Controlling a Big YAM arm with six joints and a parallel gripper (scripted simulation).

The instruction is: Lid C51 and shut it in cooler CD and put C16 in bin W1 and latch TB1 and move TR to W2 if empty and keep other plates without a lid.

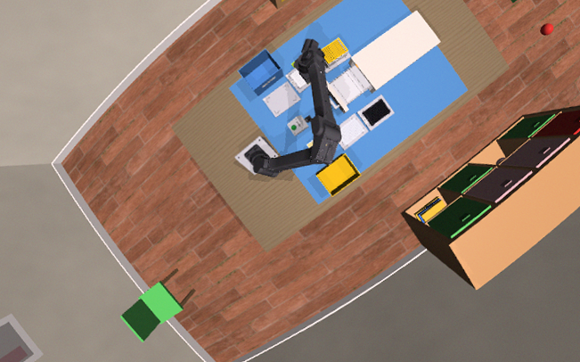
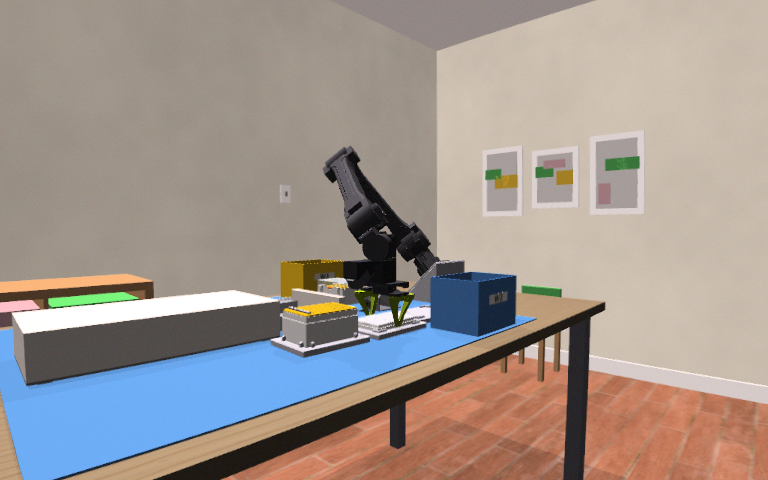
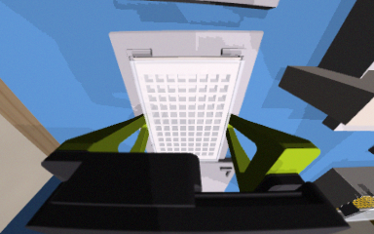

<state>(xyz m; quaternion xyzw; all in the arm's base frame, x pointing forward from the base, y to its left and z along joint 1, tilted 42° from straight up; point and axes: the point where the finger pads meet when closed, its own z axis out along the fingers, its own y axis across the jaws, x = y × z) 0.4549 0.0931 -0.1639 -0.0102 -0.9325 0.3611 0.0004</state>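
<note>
My hand is right at the white plate. Also, from my hand: tip rack TR: 17 cm ahead, 2 cm to the right, 3 cm above; nest label N1: 11 cm ahead, 1 cm to the right, 1 cm below; plate lid: right at my hand.
</note>
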